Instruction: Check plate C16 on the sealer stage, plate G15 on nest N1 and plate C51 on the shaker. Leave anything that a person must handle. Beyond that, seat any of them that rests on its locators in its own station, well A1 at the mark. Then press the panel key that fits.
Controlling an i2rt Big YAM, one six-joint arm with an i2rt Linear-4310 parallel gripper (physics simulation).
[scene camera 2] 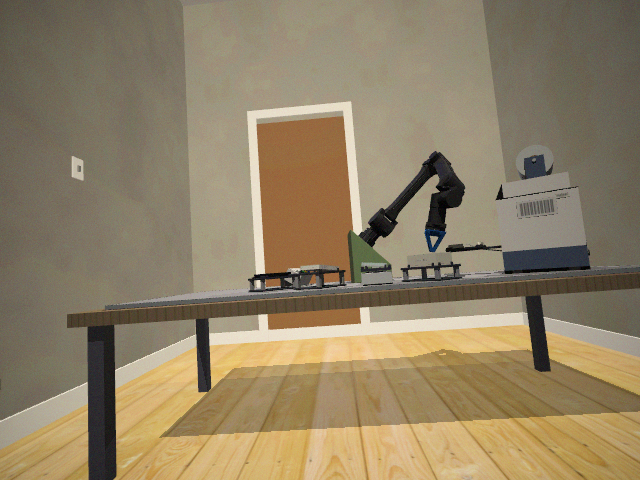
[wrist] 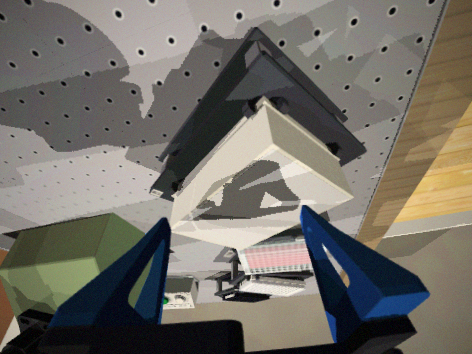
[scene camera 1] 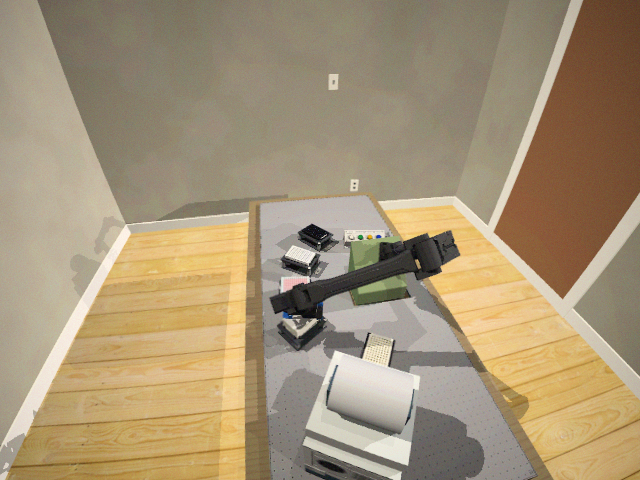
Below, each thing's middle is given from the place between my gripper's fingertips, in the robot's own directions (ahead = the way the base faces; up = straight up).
Now: hand 240 mm past the cream well plate (scene camera 1: pixel 378 348), 170 mm to the right of it and 20 mm below it.
